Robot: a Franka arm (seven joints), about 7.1 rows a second.
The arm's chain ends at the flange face. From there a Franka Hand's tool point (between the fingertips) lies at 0.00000 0.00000 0.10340 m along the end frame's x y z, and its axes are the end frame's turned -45 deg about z.
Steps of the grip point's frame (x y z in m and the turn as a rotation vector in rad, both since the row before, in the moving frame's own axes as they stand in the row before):
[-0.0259 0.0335 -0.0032 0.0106 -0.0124 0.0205]
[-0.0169 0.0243 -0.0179 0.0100 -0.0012 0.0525]
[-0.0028 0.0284 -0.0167 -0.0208 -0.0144 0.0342]
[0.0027 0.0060 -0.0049 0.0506 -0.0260 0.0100]
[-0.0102 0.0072 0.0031 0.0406 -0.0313 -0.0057]
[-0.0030 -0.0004 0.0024 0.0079 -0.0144 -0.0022]
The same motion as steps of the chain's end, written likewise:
[0.0071 0.0419 -0.0032 -0.0013 -0.0163 0.0205]
[0.0060 0.0298 -0.0179 0.0062 -0.0079 0.0525]
[0.0177 0.0195 -0.0167 -0.0249 0.0045 0.0342]
[0.0117 0.0042 -0.0047 0.0174 -0.0542 0.0100]
[0.0031 0.0130 0.0032 0.0066 -0.0508 -0.0057]
[-0.0008 0.0014 0.0024 -0.0046 -0.0158 -0.0022]

